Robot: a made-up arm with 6 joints.
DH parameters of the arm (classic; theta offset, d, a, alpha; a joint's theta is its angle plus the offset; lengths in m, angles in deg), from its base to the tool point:
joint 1: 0 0.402 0 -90
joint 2: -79.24 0 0.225 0
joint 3: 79.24 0 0.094 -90
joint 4: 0 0.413 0 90
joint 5: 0 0 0.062 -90
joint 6: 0 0.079 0 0
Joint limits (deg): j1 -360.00..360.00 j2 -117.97..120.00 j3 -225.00..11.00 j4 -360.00..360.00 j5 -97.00..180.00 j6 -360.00..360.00
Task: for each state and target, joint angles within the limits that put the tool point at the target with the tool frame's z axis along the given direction. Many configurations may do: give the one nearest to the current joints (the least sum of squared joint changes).
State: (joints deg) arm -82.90 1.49 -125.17 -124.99 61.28 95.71
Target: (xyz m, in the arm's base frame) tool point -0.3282 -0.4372 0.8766 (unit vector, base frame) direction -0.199 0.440 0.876
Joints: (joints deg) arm -123.54 27.54 -134.64 -155.87 89.31 95.71
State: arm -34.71 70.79 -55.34 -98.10 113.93 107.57
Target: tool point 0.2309 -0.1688 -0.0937 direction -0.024 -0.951 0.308
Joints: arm -17.19 89.32 -80.89 -102.92 110.03 107.57
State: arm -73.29 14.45 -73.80 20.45 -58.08 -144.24
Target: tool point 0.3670 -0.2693 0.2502 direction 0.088 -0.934 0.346
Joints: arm -29.31 49.13 -71.24 50.99 -96.87 -144.24
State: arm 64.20 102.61 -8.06 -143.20 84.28 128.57
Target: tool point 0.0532 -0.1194 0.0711 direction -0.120 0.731 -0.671
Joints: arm 108.20 85.67 -12.17 -172.35 120.77 128.57
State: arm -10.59 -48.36 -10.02 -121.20 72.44 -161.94
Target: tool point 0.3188 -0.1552 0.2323 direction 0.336 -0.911 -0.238
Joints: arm -20.97 -6.83 -21.18 -121.81 59.29 -161.94
